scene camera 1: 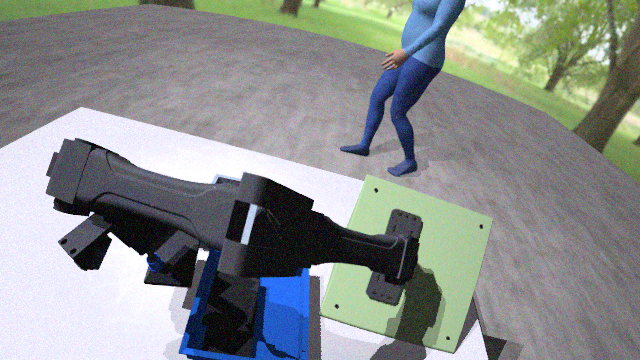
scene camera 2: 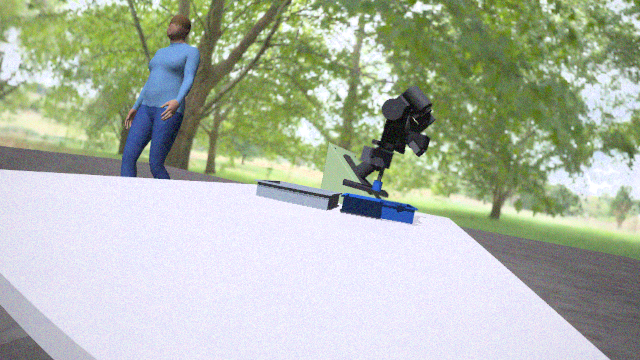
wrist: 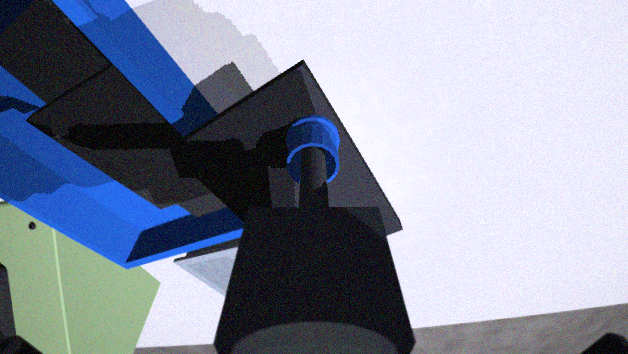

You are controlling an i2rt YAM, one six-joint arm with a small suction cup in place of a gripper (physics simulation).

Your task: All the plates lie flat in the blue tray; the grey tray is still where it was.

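Seen in the pictures: hand at its tool point: point(scene camera 1: 158, 268) point(scene camera 2: 374, 193) point(wrist: 313, 131); arm's base at its link origin: point(scene camera 1: 393, 255) point(scene camera 2: 357, 174).
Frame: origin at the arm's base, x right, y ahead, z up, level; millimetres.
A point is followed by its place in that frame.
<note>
My suction cup point(scene camera 1: 155, 262) point(scene camera 2: 377, 186) point(wrist: 313, 132), blue, sits on the upper face of a black plate point(scene camera 1: 172, 278) @(y 400, x -215, z -44 mm) point(scene camera 2: 356, 186) @(y 481, x -157, z -44 mm) point(wrist: 280, 97) @(y 434, x -232, z -47 mm). The plate hangs from it, roughly level, a little above the blue tray's rim in scene camera 2. The blue tray point(scene camera 1: 304, 310) @(y 148, x -150, z -80 mm) point(scene camera 2: 398, 214) @(y 334, x -264, z -108 mm) point(wrist: 95, 232) @(y 167, x -86, z -94 mm) stands on the table. Inside it, dark plates point(scene camera 1: 232, 305) point(wrist: 55, 45) overlap along one side; the arm's shadow and the held plate hide part of them, so their exact number and lie are unclear. The grey tray point(scene camera 2: 295, 195) @(y 478, x 26, z -104 mm) point(wrist: 215, 270) @(y 266, x 23, z -97 mm) stands beside the blue tray, partly hidden in the wrist view.
A pale green panel point(scene camera 1: 450, 260) @(y -132, x 19, z 20 mm) point(scene camera 2: 332, 172) @(y 114, x 71, z -12 mm) point(wrist: 100, 290) @(y 114, x 4, z -69 mm) stands tilted at the arm's base, near the blue tray. The white table point(scene camera 1: 115, 145) @(y 951, x 166, z -130 mm) point(scene camera 2: 225, 280) @(y 1126, x -267, z -130 mm) ends close behind it. A person point(scene camera 1: 425, 35) point(scene camera 2: 172, 72) in blue stands on the ground beyond the table.
</note>
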